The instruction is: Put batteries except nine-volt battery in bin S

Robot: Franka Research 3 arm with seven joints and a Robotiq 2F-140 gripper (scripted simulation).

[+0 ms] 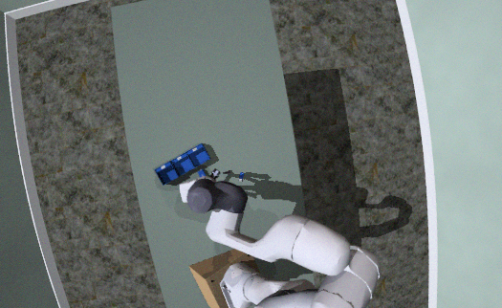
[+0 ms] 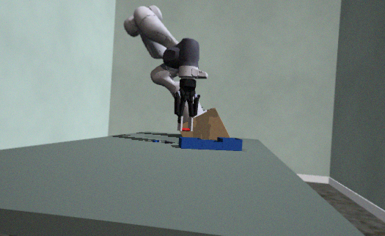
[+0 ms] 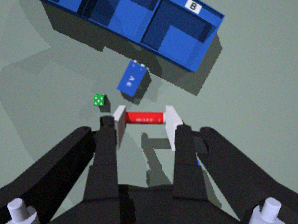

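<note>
My gripper is now 3 cm above the red cylindrical battery. Round my hand: dark item 9 cm below, 8 cm to the right, 1 cm ahead; blue nine-volt battery 8 cm below, 5 cm to the left, 3 cm ahead; green item 9 cm below, 6 cm to the left, 4 cm behind.
</note>
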